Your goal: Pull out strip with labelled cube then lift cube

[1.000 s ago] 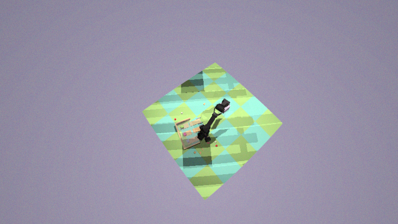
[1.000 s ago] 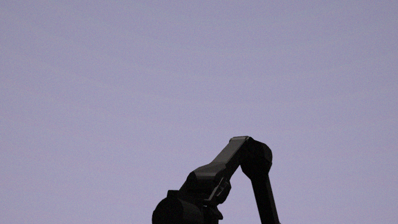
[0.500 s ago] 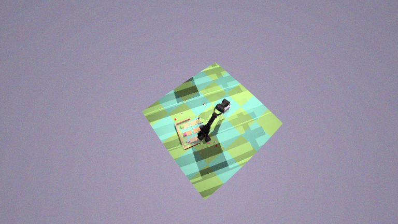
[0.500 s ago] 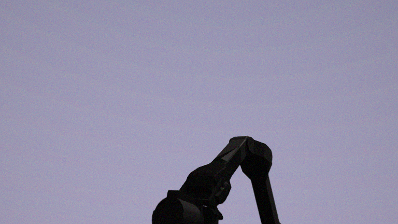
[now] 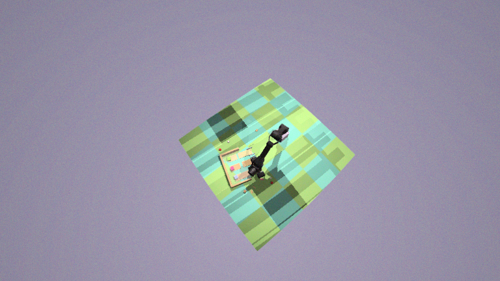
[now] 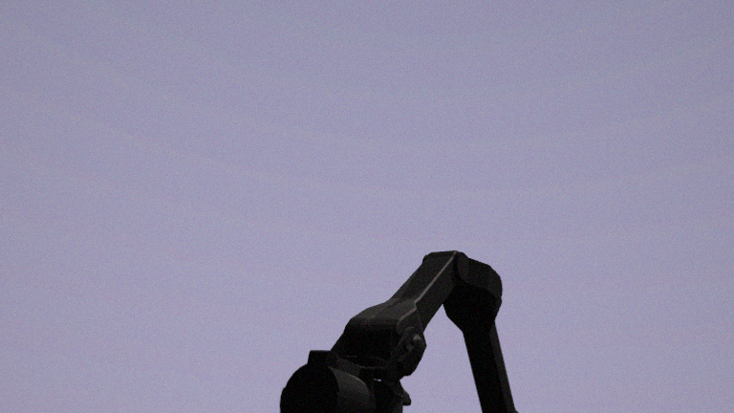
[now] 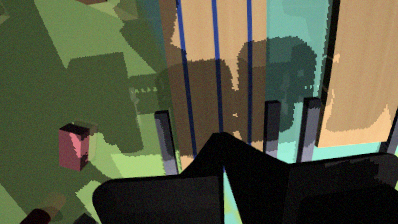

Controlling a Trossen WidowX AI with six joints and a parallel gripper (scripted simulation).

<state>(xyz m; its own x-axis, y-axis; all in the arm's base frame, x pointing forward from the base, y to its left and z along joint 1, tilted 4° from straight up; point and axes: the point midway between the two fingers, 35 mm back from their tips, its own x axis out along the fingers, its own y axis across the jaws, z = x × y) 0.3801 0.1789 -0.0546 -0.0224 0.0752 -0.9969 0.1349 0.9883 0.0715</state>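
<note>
My gripper tip is 10 cm short of the strip and 1 cm to the left of it.
</note>
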